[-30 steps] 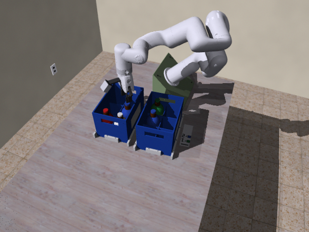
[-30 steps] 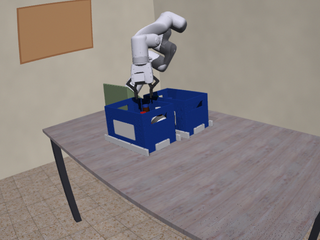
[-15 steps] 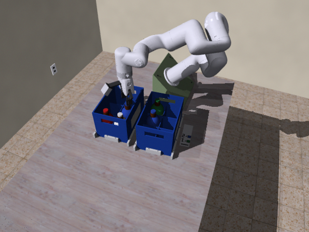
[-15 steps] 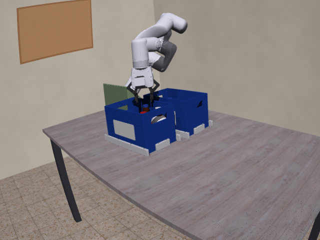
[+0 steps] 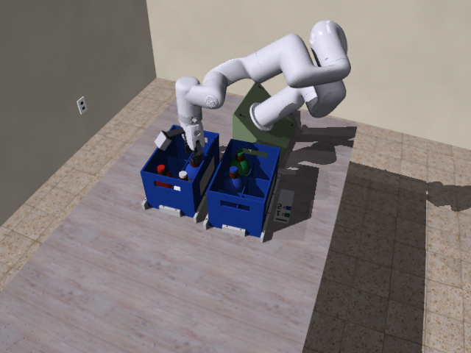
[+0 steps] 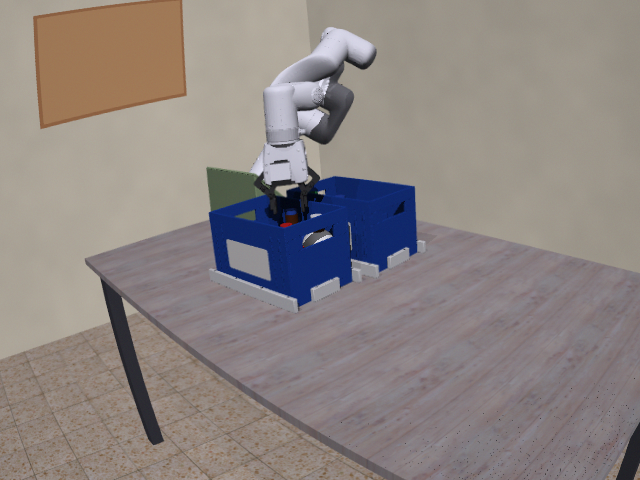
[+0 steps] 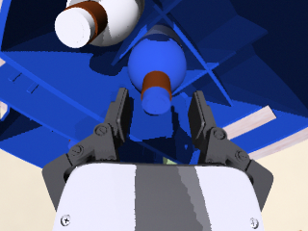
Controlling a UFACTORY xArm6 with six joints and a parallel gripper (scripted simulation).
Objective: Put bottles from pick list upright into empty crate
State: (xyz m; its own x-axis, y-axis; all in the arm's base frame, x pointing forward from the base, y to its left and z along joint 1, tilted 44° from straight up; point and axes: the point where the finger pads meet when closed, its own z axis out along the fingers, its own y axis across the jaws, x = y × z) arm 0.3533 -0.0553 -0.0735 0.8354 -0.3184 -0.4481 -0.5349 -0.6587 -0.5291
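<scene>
Now: hand 9 cm above the blue-labelled bottle. From my hand the other things lie so: white-labelled bottle (9 cm ahead, 2 cm to the left, 9 cm below); then green-labelled bottle (10 cm behind, 13 cm to the left, 9 cm below); then red-label bottle (10 cm ahead, 7 cm to the right, 9 cm below).
</scene>
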